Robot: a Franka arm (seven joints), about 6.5 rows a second.
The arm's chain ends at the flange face. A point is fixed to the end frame.
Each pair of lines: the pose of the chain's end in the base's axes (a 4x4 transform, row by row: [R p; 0 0 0 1], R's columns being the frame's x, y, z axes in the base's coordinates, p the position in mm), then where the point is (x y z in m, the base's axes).
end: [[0.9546 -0.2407 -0.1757 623.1], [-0.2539 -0.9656 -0.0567 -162.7], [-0.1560 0.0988 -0.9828 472.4], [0 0 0 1]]
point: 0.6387 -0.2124 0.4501
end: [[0.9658 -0.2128 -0.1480 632.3], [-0.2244 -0.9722 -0.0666 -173.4], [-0.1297 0.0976 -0.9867 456.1], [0 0 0 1]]
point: 0.6500 -0.2227 0.4345
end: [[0.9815 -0.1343 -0.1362 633.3], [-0.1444 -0.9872 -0.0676 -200.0], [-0.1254 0.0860 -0.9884 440.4], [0 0 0 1]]
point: 0.6551 -0.2474 0.4184
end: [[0.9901 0.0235 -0.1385 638.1], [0.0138 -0.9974 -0.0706 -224.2], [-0.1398 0.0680 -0.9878 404.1], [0 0 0 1]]
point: 0.6667 -0.2672 0.3809
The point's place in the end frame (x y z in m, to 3 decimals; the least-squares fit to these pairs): 0.031 0.042 0.022
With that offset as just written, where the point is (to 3 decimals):
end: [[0.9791 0.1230 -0.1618 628.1], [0.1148 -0.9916 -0.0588 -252.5], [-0.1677 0.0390 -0.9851 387.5], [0 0 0 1]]
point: 0.660 -0.292 0.362
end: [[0.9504 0.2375 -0.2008 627.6], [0.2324 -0.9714 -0.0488 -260.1], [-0.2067 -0.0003 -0.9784 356.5], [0 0 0 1]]
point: 0.663 -0.295 0.329
